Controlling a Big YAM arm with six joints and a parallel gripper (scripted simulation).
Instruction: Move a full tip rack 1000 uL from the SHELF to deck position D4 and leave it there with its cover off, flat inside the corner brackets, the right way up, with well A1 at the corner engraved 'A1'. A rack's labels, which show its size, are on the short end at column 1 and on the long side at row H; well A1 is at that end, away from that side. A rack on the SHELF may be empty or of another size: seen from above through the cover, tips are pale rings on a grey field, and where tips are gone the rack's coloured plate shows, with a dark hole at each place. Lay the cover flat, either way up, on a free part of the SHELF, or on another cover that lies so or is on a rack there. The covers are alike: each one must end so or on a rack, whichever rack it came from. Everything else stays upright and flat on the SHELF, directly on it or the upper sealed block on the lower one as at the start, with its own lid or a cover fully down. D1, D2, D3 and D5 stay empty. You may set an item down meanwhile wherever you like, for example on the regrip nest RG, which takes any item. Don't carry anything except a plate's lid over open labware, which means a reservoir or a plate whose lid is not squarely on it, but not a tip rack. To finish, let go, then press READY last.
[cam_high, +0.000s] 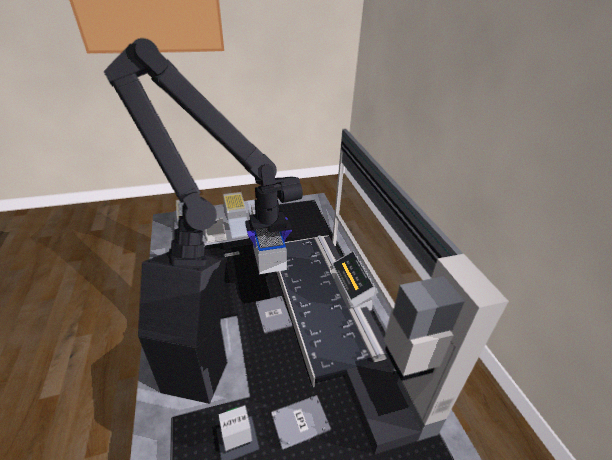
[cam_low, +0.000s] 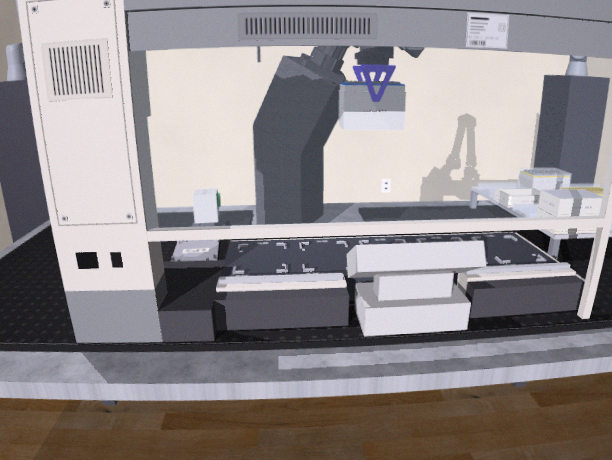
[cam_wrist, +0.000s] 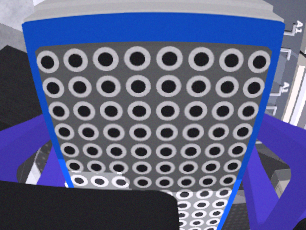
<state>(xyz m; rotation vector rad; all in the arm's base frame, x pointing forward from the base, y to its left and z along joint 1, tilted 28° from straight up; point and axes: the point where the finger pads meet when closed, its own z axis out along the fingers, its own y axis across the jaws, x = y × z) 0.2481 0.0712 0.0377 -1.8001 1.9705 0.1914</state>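
The regrip nest RG is 34 cm below my hand and 1 cm ahead of it. Round my hand: shelf label: 38 cm to the left, 35 cm below, 9 cm behind; ready block: 36 cm to the right, 27 cm below, 19 cm behind; tip rack: 1 cm to the right, 1 cm ahead.
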